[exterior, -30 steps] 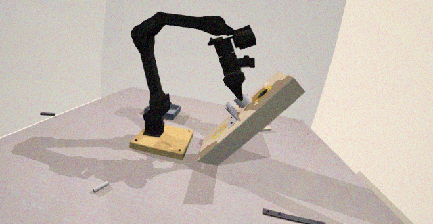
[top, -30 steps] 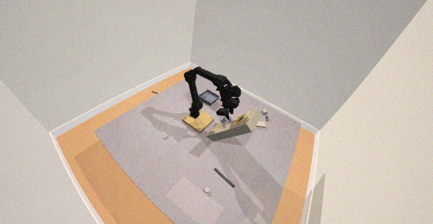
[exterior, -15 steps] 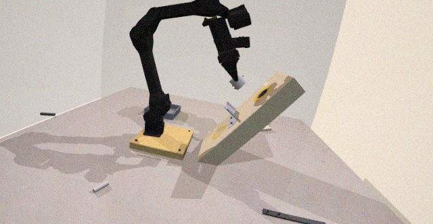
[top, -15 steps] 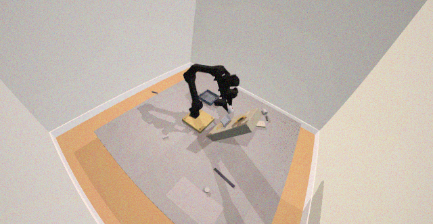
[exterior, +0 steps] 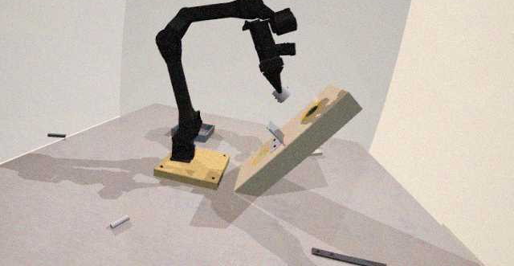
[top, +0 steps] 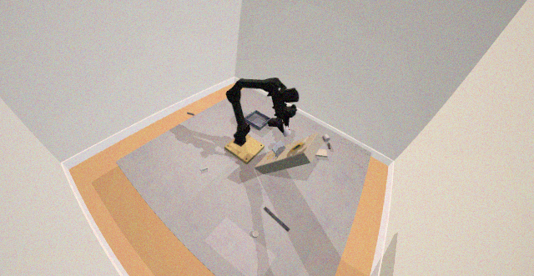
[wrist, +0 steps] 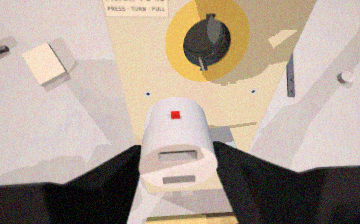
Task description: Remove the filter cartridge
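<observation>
Now: the tray 290 mm behind my gripper tip, 290 mm to the left of it and 270 mm below it. Round my gripper tip: filter cartridge: right at my gripper tip; then service panel: 60 mm ahead, 40 mm to the right, 120 mm below.
</observation>
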